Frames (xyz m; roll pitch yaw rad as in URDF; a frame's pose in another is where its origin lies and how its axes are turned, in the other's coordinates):
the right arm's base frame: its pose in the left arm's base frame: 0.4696 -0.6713 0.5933 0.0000 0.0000 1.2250
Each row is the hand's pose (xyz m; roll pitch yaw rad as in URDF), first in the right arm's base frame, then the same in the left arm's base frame.
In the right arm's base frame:
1: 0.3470 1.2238 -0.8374 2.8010 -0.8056 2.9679
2: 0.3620 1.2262 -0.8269 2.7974 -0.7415 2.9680
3: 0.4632 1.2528 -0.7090 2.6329 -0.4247 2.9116
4: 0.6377 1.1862 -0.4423 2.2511 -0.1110 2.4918
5: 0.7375 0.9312 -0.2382 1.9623 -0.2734 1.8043
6: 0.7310 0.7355 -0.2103 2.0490 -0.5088 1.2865
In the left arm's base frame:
1: -0.5641 0.0700 -0.2441 2.8010 -0.8056 -2.0903
2: -0.5613 0.0849 -0.2336 2.7974 -0.7415 -2.0902
3: -0.5520 0.1891 -0.1157 2.6329 -0.4247 -2.1466
4: -0.4302 0.3307 0.1510 2.2511 -0.1110 -2.5664
5: -0.1565 0.3382 0.3551 1.9623 -0.2734 3.0293
6: 0.0254 0.2657 0.3830 2.0490 -0.5088 2.5115

